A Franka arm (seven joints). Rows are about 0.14 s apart.
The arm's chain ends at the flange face. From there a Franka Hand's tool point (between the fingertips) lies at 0.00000 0.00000 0.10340 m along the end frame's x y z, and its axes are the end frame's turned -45 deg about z.
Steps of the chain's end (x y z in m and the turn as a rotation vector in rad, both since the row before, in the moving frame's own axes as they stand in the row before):
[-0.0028, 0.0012, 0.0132, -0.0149, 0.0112, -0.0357]
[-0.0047, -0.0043, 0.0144, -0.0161, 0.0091, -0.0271]
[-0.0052, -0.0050, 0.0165, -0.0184, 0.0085, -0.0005]
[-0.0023, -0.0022, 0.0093, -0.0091, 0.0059, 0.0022]
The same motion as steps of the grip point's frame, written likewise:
[-0.0031, 0.0008, 0.0132, -0.0185, -0.0026, -0.0357]
[-0.0008, -0.0045, 0.0144, -0.0178, -0.0049, -0.0271]
[-0.0009, -0.0052, 0.0165, -0.0190, -0.0070, -0.0005]
[-0.0003, -0.0021, 0.0093, -0.0106, -0.0023, 0.0022]

